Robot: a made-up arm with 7 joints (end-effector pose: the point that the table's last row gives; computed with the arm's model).
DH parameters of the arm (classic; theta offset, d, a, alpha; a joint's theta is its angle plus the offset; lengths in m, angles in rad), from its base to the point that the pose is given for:
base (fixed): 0 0.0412 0 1.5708
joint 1: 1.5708 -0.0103 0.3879 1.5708
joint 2: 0 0.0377 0.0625 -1.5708
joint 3: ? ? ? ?
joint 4: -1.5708 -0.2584 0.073 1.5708
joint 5: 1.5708 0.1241 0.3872 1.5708
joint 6: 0 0.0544 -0.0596 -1.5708
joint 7: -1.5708 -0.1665 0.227 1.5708
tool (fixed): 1.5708 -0.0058 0 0
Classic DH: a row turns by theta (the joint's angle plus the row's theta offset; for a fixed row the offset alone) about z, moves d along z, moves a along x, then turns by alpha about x.
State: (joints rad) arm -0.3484 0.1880 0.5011 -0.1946 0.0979 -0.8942 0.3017
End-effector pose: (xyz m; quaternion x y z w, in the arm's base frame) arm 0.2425 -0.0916 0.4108 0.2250 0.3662 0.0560 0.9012
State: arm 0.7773 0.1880 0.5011 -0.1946 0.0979 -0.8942 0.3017
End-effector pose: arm -0.2292 -0.0916 0.4192 0.1604 -0.1712 0.1674 0.9576
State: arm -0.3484 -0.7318 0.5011 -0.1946 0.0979 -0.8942 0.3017
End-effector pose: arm 0.2645 -0.0178 0.4713 -0.2299 0.3856 0.0340 0.8929
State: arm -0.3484 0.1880 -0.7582 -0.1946 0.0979 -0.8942 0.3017
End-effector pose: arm 0.1791 -0.0804 0.3715 0.2102 0.8385 0.0221 0.5023
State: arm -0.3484 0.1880 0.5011 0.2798 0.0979 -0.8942 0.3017
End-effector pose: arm 0.0966 -0.0764 0.3898 0.3380 0.3371 -0.1469 0.8664
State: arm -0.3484 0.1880 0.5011 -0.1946 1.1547 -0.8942 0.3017
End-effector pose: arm 0.2043 0.2880 0.4038 0.6097 0.3548 0.2973 0.6435
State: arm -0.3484 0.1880 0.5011 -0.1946 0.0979 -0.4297 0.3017
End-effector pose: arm 0.2104 -0.0793 0.3421 0.2563 0.1429 0.0667 0.9536
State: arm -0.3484 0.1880 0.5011 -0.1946 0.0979 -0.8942 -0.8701
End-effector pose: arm 0.3968 -0.0500 0.6046 -0.3109 0.2741 0.2492 0.8753
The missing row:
joint 3: 1.5708 -0.2152 0.0149 -1.5708
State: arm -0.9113 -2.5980 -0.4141 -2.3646 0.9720 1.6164 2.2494
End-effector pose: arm -0.1649 0.0899 0.4232 0.4747 0.3390 -0.5909 0.5573
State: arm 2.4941 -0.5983 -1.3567 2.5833 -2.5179 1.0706 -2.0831
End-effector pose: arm -0.5972 0.6441 0.2046 -0.7000 0.5342 0.1944 0.4323
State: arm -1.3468 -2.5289 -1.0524 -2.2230 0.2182 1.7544 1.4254
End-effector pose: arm -0.0262 -0.3445 0.3243 0.4164 0.6184 -0.3128 0.5886
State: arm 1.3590 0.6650 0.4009 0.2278 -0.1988 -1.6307 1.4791
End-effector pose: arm -0.4885 -0.0091 0.0759 0.7906 0.1534 0.1744 0.5666
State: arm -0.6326 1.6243 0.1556 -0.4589 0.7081 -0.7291 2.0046
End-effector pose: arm 0.3181 -0.0385 0.7358 -0.8219 -0.2437 -0.0131 0.5148
